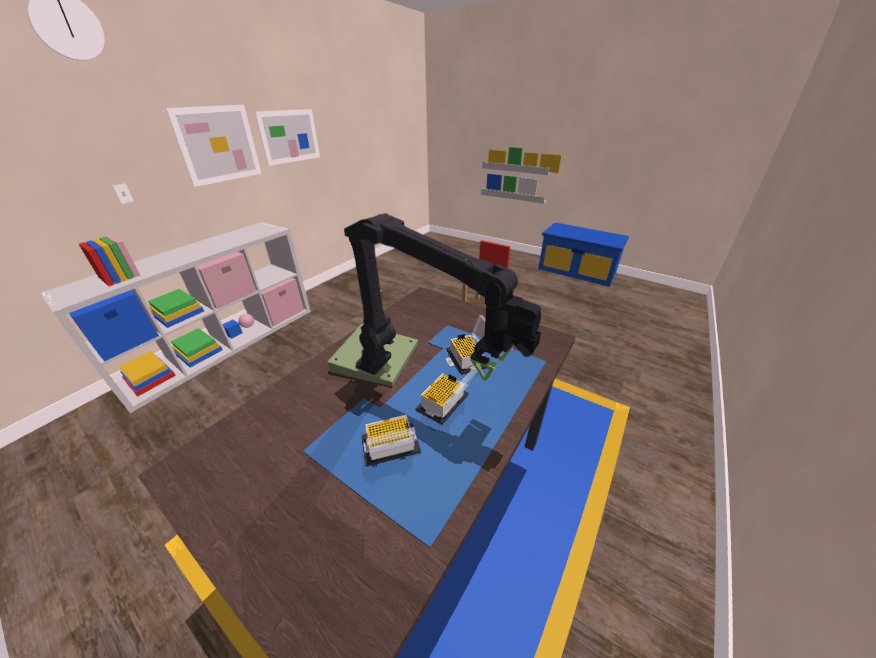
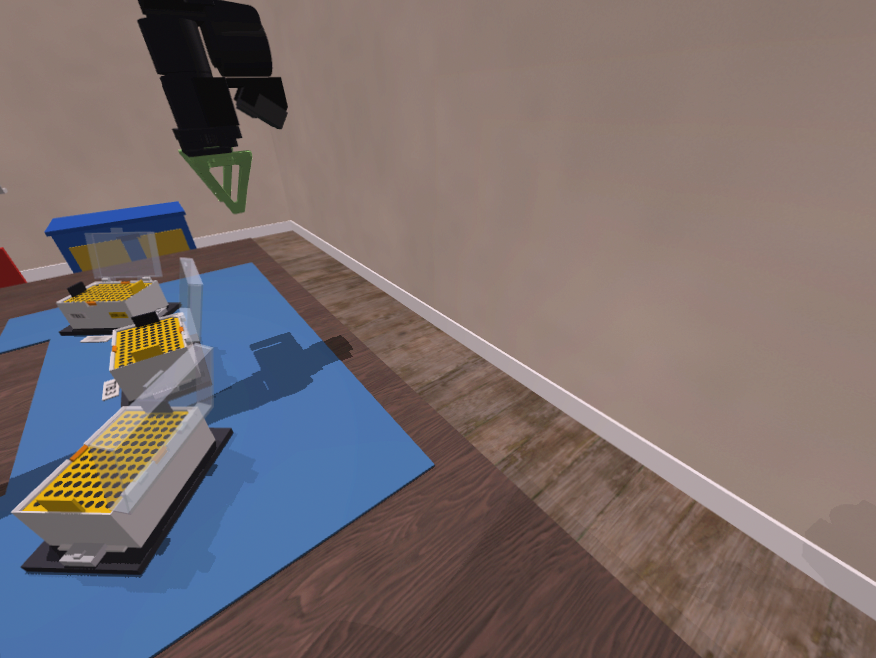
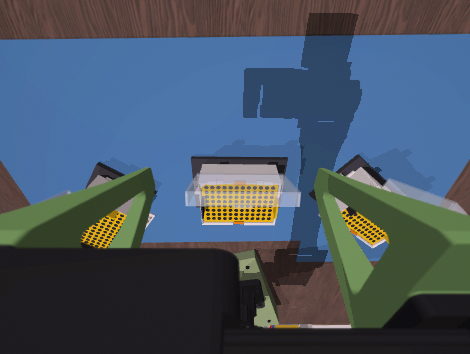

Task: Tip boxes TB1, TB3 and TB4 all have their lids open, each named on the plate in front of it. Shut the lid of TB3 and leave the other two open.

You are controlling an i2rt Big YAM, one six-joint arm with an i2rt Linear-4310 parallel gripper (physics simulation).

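Frame: origin at the arm's base, x ahead, y left, z up, level; metres.
Where they show: gripper, fingertip midpoint: (image 1: 492, 369) (image 2: 231, 206) (image 3: 234, 176); arm's base, link origin: (image 1: 374, 361).
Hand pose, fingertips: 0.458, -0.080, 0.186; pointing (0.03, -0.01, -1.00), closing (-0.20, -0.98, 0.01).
Observation:
Each offset is from my fingertips to the top centre of the thing, as dx, dy, dz. "pt": to the spot under its first point. Level surfaces: height alone.
TB3 @[-0.157, +0.023, -0.142] (image 1: 442, 396) (image 2: 148, 339) (image 3: 240, 215) is the middle white box with a yellow rack; its plate @[pt -0.223, +0.033, -0.215] (image 2: 111, 389) reads TB3. Its clear lid @[pt -0.097, -0.051, -0.080] (image 2: 191, 290) (image 3: 292, 195) stands open on the side away from the arm's base. TB1 @[-0.162, +0.264, -0.142] (image 1: 463, 350) (image 2: 106, 313) (image 3: 105, 230) is the far box, its lid @[pt -0.143, +0.352, -0.113] (image 1: 479, 325) (image 2: 127, 256) upright. TB4 @[pt -0.194, -0.243, -0.140] (image 1: 390, 447) (image 2: 166, 467) (image 3: 365, 230) is the near box, its lid (image 3: 420, 195) open; its plate is hidden. My gripper (image 1: 490, 369) (image 2: 239, 210) (image 3: 234, 176) is open and empty, high above the mat, beyond TB3's lid side.
The boxes stand on a blue mat @[dz -0.217] (image 1: 396, 495) (image 2: 311, 453) (image 3: 125, 100) on a dark wooden table @[dz -0.220] (image 1: 283, 495). The arm's base stands on a green block (image 1: 347, 368) behind them. The open lids of TB1 and TB4 stand up on either side of TB3.

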